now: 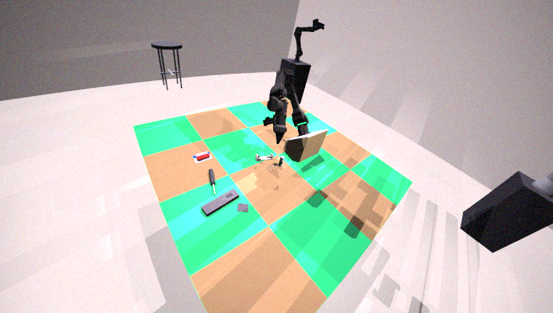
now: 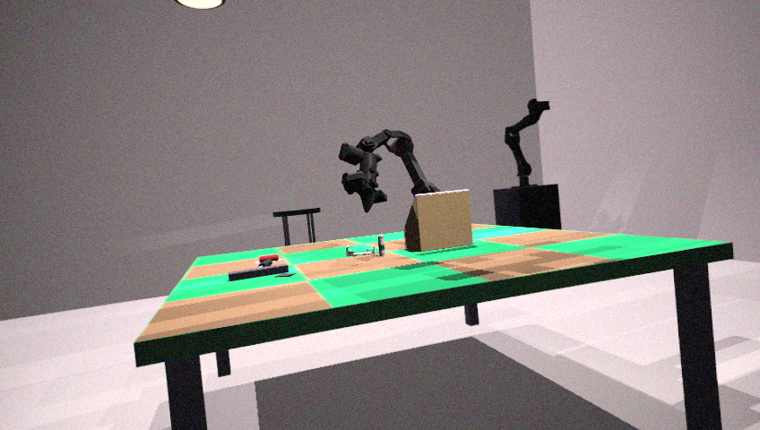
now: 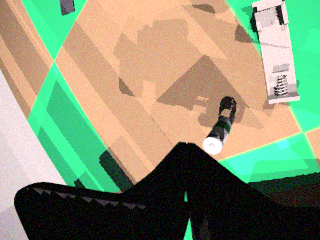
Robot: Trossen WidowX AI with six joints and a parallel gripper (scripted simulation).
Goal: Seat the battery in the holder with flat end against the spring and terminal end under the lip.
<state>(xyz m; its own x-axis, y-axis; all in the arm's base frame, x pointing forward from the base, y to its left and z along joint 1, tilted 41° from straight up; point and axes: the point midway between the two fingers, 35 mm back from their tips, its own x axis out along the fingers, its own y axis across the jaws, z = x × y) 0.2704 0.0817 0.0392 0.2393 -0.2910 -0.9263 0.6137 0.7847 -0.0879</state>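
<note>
The battery is 30 mm behind my gripper tip, 30 mm to the left of it and 110 mm below it. The rest, counted from my gripper tip: small dark block (290 mm ahead, 150 mm to the left, 140 mm below); screwdriver (340 mm ahead, 30 mm to the right, 130 mm below); remote (350 mm ahead, 80 mm to the left, 130 mm below).
</note>
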